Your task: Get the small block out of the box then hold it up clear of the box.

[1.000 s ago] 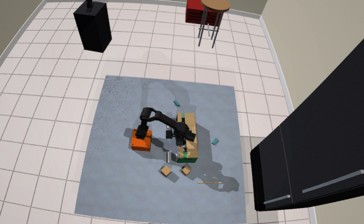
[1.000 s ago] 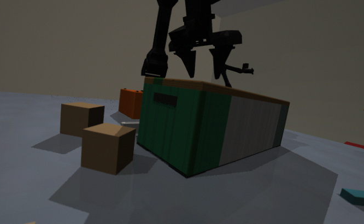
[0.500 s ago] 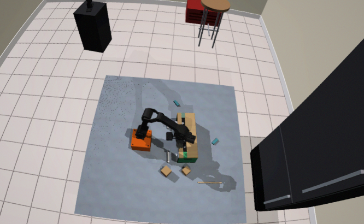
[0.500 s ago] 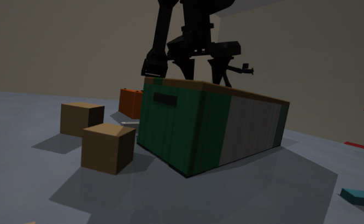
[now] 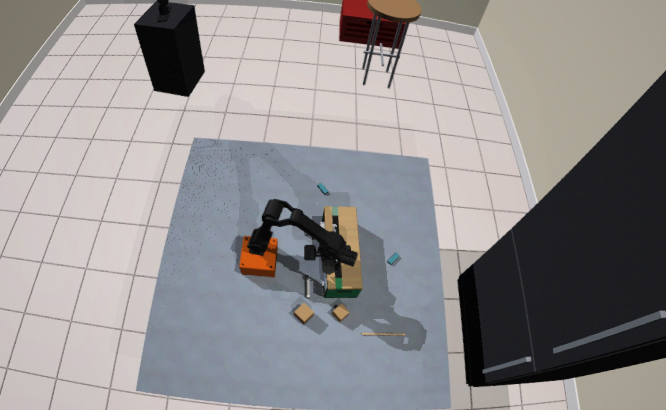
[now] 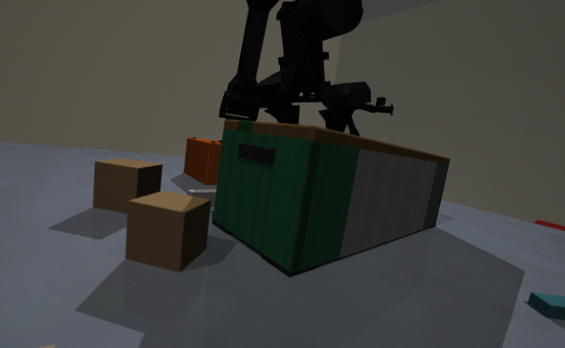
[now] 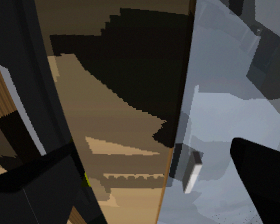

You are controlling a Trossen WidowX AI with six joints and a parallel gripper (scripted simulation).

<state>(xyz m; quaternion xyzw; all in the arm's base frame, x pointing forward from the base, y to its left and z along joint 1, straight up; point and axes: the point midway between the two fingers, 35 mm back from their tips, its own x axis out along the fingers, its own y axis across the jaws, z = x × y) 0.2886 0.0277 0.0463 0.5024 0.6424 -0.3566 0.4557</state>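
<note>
The yellow-green block is 4 cm to the left of my gripper tip, 4 cm ahead of it and 2 cm below it. From my gripper tip the other things lie so: long box: 4 cm to the left, 4 cm below, 3 cm ahead; thin wooden stick: 32 cm ahead, 26 cm to the right, 10 cm below.
</note>
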